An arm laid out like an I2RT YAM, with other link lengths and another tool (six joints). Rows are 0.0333 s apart.
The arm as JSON. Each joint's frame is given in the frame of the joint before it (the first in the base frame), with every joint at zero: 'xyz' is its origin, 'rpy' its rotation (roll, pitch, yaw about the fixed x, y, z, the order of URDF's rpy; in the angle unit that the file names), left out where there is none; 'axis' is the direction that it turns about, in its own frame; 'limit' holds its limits. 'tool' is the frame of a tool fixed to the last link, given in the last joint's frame.
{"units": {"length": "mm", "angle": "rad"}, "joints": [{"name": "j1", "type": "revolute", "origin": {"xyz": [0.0, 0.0, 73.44]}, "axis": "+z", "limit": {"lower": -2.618, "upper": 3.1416}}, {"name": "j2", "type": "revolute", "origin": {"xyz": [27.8, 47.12, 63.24]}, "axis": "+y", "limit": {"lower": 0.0, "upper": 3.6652}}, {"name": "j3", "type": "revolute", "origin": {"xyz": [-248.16, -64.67, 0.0]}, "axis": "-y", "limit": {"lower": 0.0, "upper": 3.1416}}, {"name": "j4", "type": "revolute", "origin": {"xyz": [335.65, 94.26, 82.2]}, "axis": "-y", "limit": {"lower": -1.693, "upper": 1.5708}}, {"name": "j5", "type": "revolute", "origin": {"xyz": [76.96, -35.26, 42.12]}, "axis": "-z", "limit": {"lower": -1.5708, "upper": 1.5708}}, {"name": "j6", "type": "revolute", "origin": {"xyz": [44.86, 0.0, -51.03]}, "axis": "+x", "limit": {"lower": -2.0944, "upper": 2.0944}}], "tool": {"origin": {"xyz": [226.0, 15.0, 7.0], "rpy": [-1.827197, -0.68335, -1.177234]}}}
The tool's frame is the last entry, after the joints.
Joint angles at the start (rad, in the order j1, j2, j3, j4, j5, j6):
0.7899 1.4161 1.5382 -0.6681 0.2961 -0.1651
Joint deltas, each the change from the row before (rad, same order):
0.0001 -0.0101 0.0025 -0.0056 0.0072 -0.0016
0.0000 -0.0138 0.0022 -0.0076 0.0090 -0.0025
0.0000 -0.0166 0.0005 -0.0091 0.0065 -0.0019
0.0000 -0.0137 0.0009 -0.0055 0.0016 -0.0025
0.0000 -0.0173 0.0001 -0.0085 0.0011 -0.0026
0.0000 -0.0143 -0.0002 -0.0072 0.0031 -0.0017
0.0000 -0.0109 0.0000 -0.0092 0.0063 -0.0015
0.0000 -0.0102 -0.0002 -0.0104 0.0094 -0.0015
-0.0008 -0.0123 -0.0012 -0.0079 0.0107 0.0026
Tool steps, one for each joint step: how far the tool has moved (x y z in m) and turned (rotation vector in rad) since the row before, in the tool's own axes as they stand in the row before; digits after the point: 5 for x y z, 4 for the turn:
0.00309 0.00053 -0.00621 -0.0011 0.0097 0.0008
0.00368 0.00103 -0.00798 -0.0019 0.0119 0.0006
0.00291 0.00103 -0.00859 -0.0001 0.0100 0.0006
0.00245 -0.00043 -0.00729 0.0041 0.0077 -0.0009
0.00213 -0.00007 -0.00864 0.0043 0.0073 -0.0011
0.00194 0.00056 -0.00708 0.0017 0.0071 0.0000
0.00123 0.00205 -0.00531 -0.0040 0.0052 0.0003
0.00118 0.00314 -0.00487 -0.0078 0.0055 0.0007
0.00247 0.00333 -0.00578 -0.0056 0.0093 0.0060

